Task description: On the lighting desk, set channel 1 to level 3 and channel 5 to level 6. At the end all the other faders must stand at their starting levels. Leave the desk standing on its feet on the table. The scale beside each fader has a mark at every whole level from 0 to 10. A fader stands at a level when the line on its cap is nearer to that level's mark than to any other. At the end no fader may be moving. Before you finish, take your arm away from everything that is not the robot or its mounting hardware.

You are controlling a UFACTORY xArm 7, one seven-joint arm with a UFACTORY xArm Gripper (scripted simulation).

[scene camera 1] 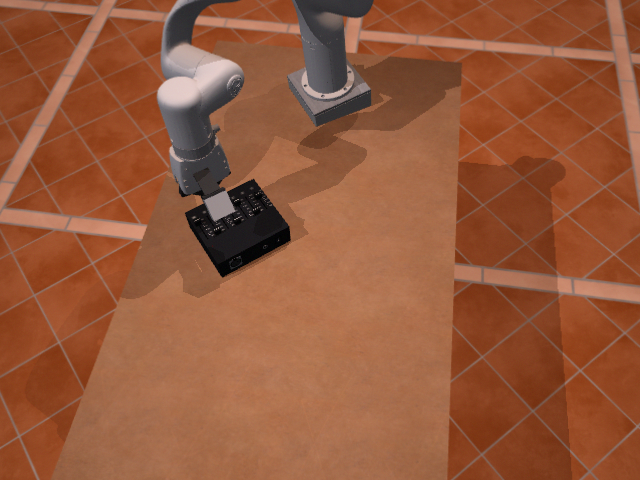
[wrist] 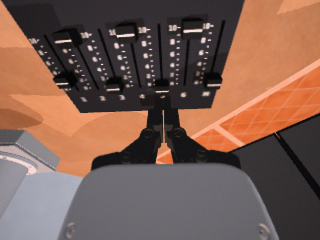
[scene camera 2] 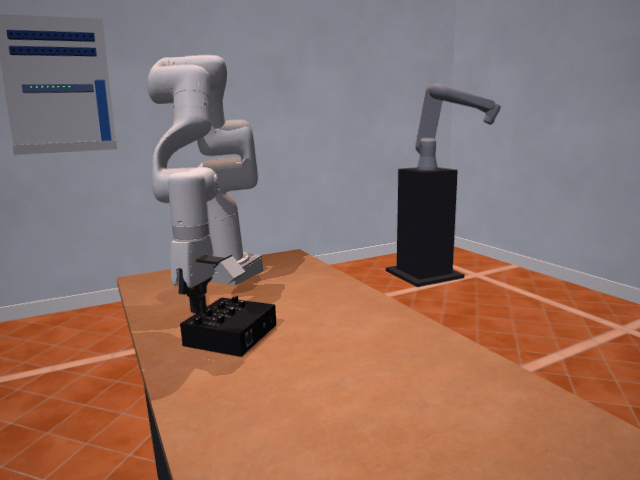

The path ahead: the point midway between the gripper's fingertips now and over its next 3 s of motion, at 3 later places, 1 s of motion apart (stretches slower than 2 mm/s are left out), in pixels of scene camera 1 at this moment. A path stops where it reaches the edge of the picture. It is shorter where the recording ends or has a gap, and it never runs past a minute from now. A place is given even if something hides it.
My gripper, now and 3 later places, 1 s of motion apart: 210, 202; 212, 205; 216, 210; 218, 212
